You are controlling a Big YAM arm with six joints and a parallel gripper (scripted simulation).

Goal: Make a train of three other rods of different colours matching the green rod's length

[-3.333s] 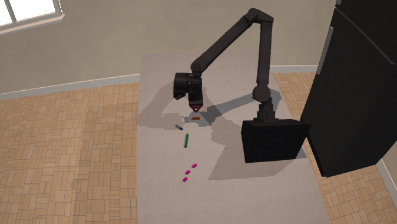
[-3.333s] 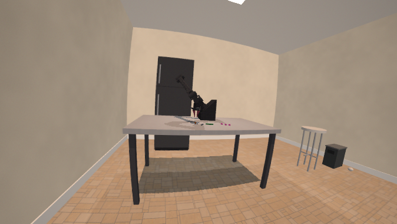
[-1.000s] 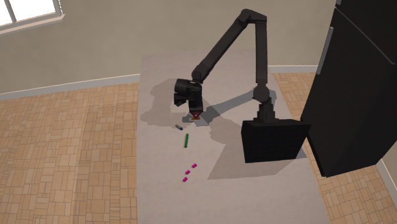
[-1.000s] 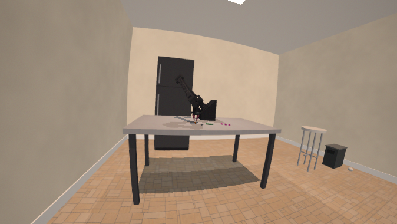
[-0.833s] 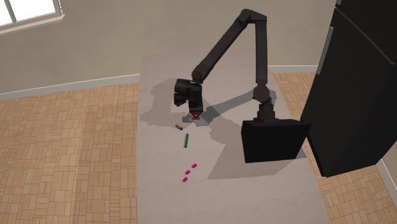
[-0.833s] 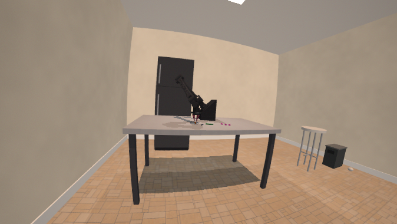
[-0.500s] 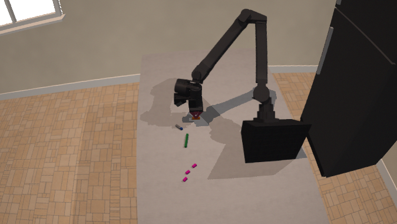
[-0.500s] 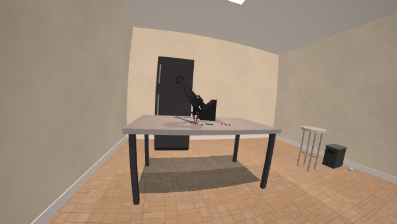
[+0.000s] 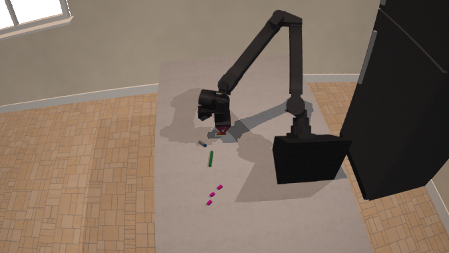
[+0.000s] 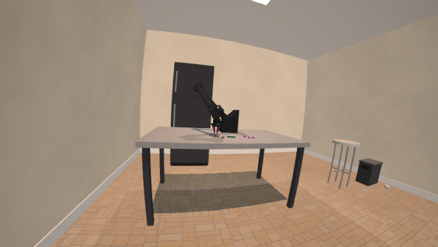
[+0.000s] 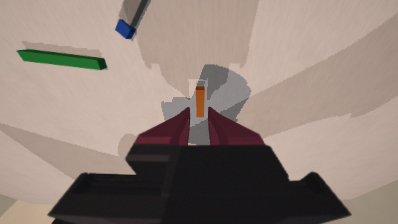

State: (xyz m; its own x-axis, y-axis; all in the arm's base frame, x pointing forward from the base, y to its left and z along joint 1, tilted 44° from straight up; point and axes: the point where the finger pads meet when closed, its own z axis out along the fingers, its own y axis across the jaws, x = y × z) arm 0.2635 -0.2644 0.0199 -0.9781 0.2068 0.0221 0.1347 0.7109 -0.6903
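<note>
The orange rod lies 20 mm below my hand. The rest, counted from my hand: blue rod: 90 mm ahead, 50 mm to the left, 20 mm below; then green rod: 130 mm to the left, 80 mm ahead, 20 mm below; then grey rod: 100 mm ahead, 40 mm to the left, 20 mm below.
</note>
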